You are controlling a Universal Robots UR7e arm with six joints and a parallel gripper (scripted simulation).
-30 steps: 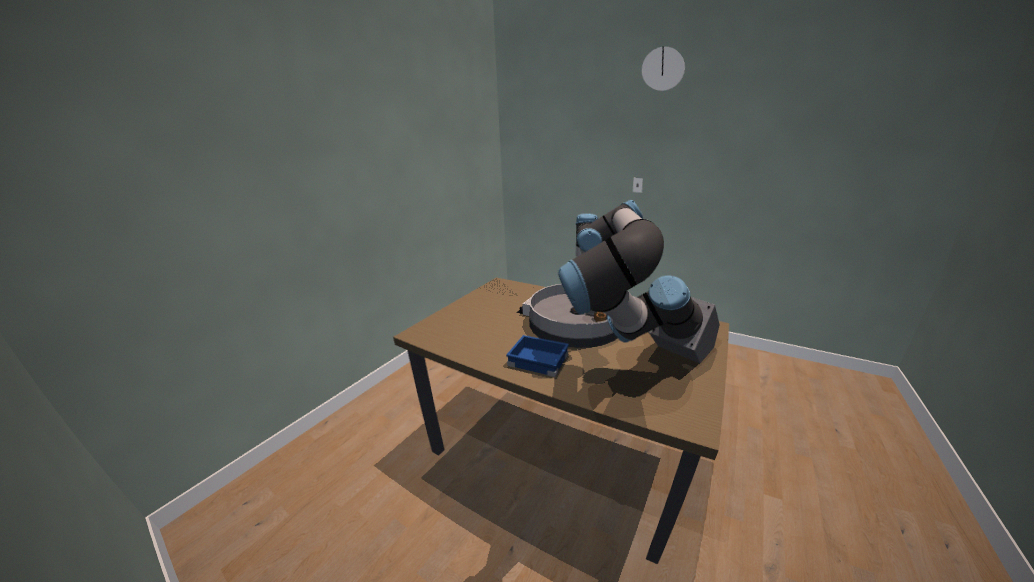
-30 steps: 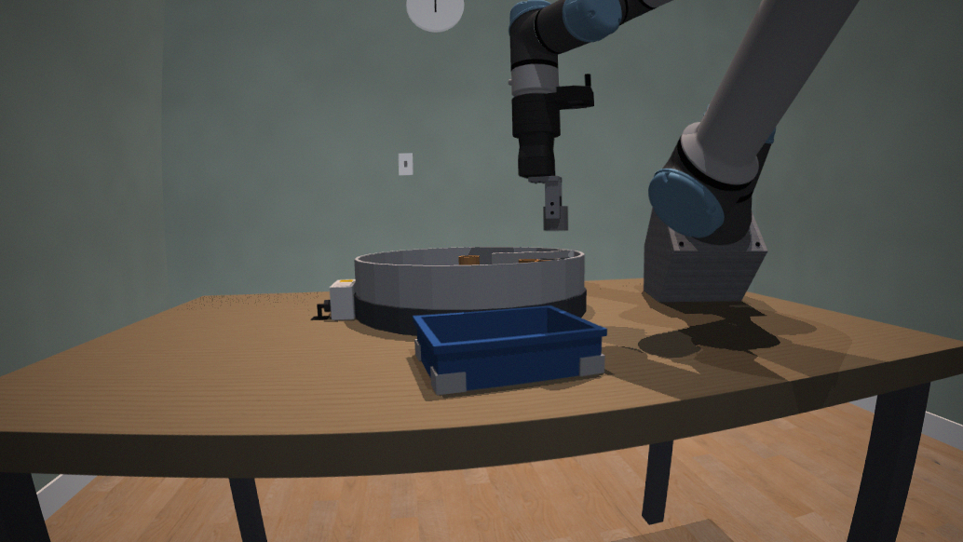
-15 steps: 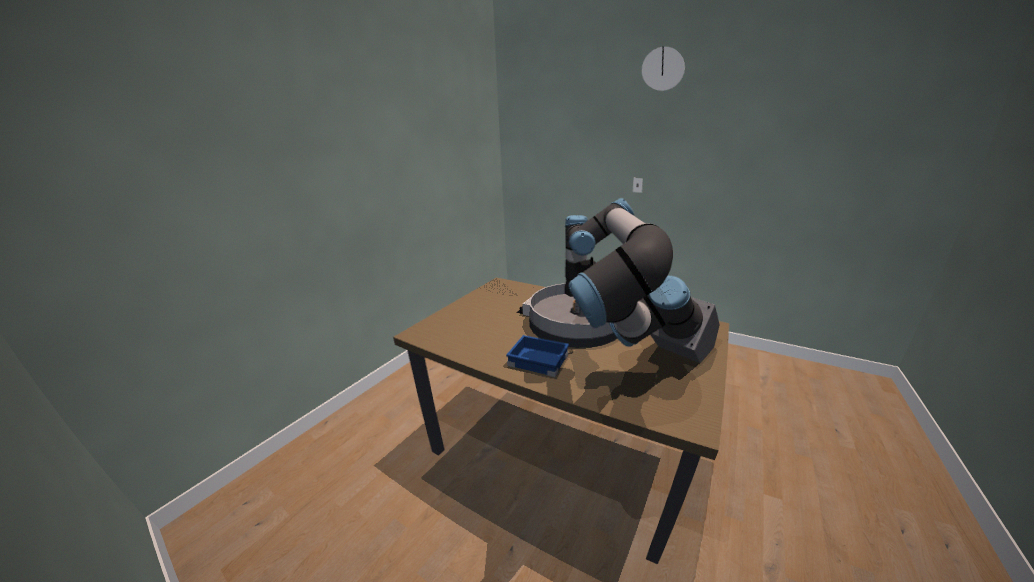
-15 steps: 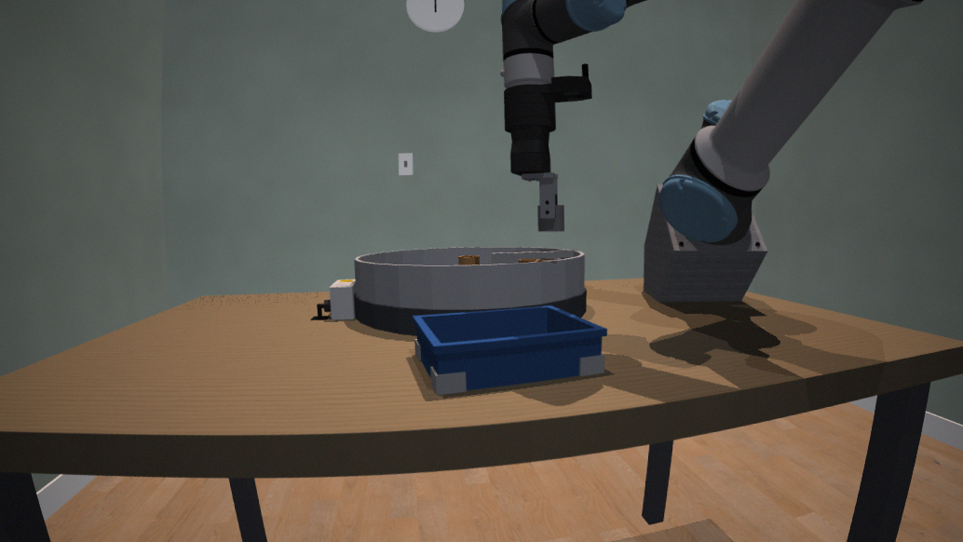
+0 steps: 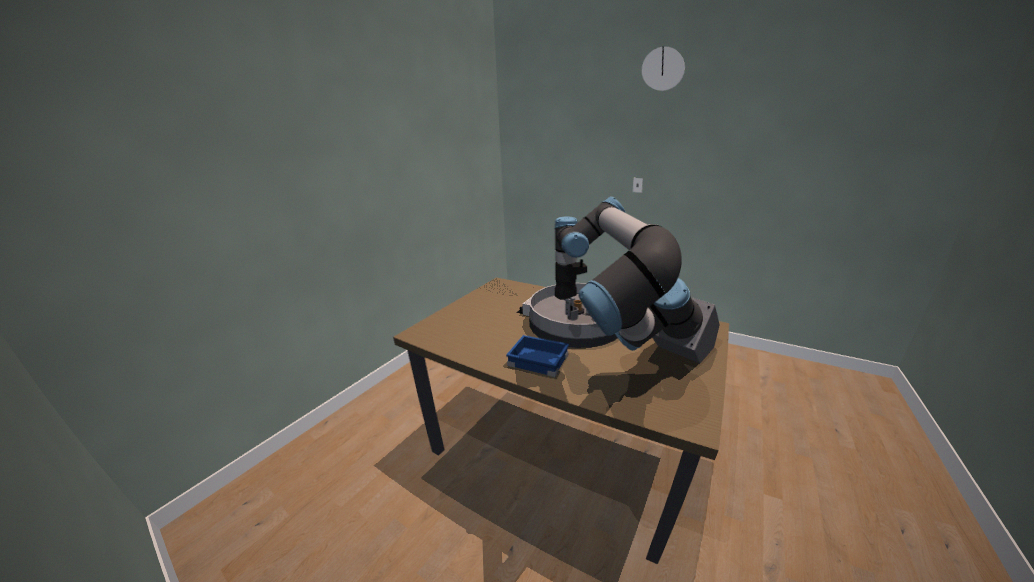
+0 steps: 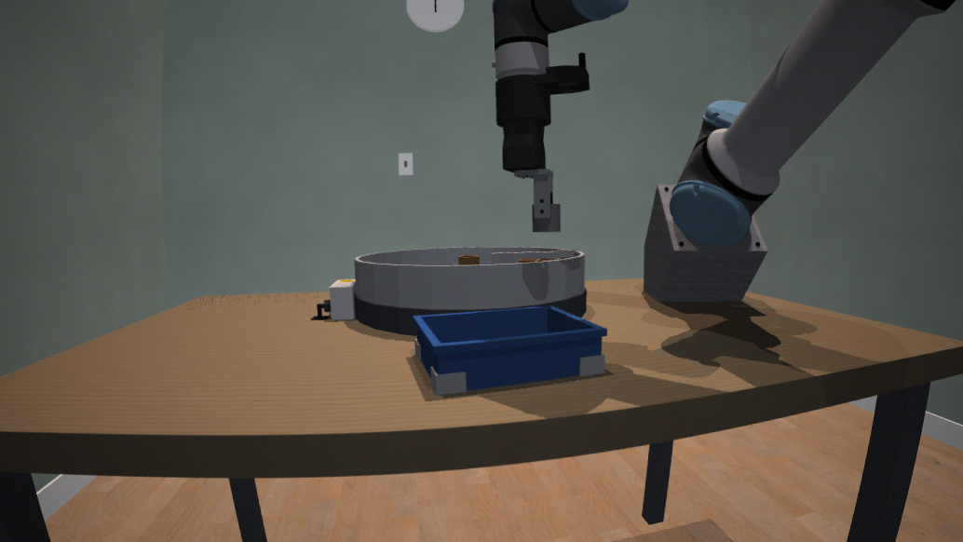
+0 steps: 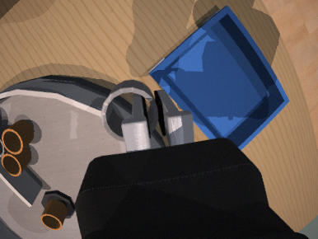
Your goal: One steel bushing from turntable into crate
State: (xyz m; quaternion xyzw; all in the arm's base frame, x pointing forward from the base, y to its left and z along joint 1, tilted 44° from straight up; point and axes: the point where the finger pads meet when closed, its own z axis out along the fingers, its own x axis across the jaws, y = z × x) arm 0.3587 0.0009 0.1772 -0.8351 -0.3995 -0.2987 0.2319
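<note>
My hand is 8 cm short of the blue crate, 9 cm to the right of it and 16 cm above it. Also, from my hand: grey round turntable 6 cm ahead, 25 cm to the right, 13 cm below.
</note>
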